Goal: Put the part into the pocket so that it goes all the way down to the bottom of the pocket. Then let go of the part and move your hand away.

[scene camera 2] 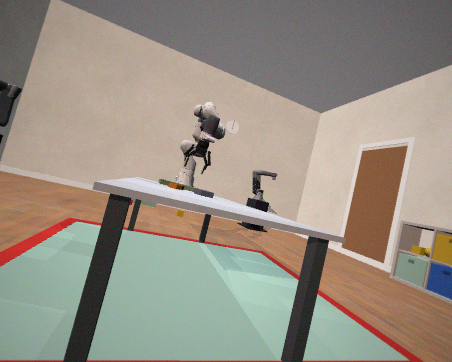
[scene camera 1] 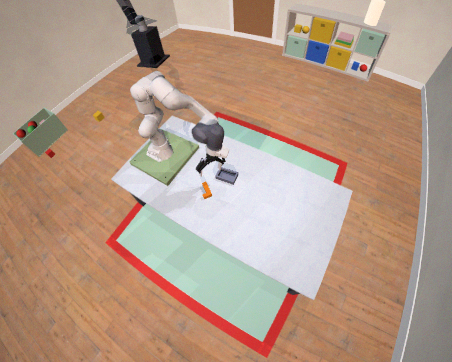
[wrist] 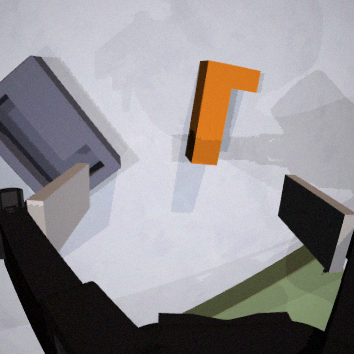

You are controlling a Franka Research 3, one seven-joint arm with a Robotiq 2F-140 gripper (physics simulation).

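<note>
The orange L-shaped part (scene camera 1: 206, 190) (scene camera 2: 175, 186) (wrist: 212, 107) lies flat on the table. The dark grey block (scene camera 1: 235, 178) (scene camera 2: 203, 193) (wrist: 75, 122) with the L-shaped pocket lies beside it, at the left in the wrist view, partly hidden by a finger and cut off by the view's edge. The pocket is empty where it shows. My gripper (scene camera 1: 210, 171) (scene camera 2: 195, 169) (wrist: 187, 190) is open and empty, above the table. In the wrist view the part lies beyond the fingertips, between their lines, and the block is beyond the left finger.
The green base plate (scene camera 1: 172, 172) (wrist: 300, 290) under the arm is on the white table (scene camera 1: 280, 220) (scene camera 2: 230, 207), close to the part and the block. Away from the table stand a shelf unit (scene camera 1: 285, 32) and a second, black robot on a pedestal (scene camera 1: 148, 45) (scene camera 2: 257, 204).
</note>
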